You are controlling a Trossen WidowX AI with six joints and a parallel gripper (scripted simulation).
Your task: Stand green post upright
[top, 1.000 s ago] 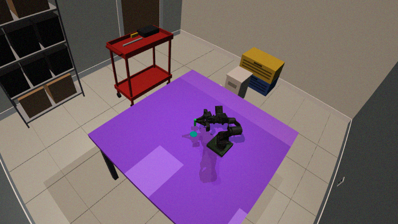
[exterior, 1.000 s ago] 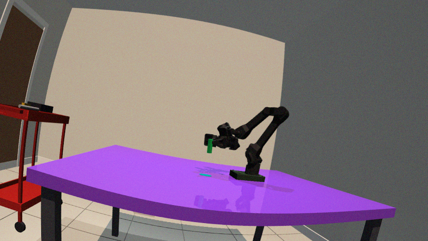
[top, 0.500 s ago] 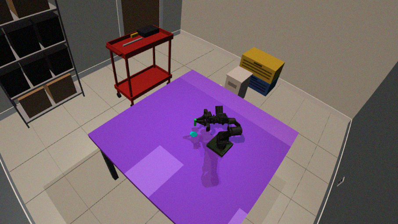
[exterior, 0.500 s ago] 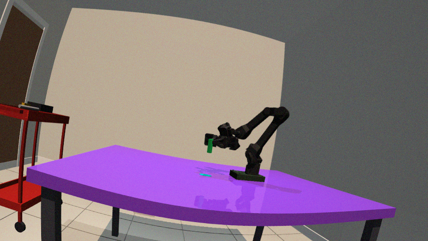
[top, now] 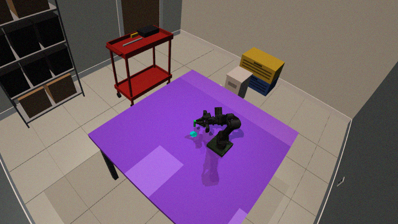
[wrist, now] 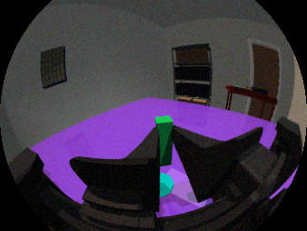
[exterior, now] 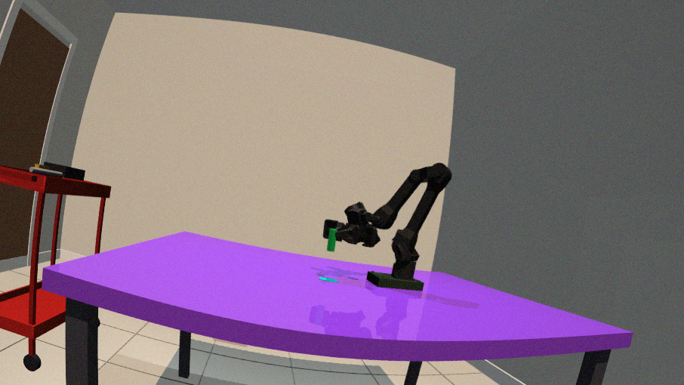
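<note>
Now: gripper tip 1 cm past the cyan circle, 1 cm to the right of it and 14 cm above it. The rest, counted from my gripper tip: green post: 2 cm below.
</note>
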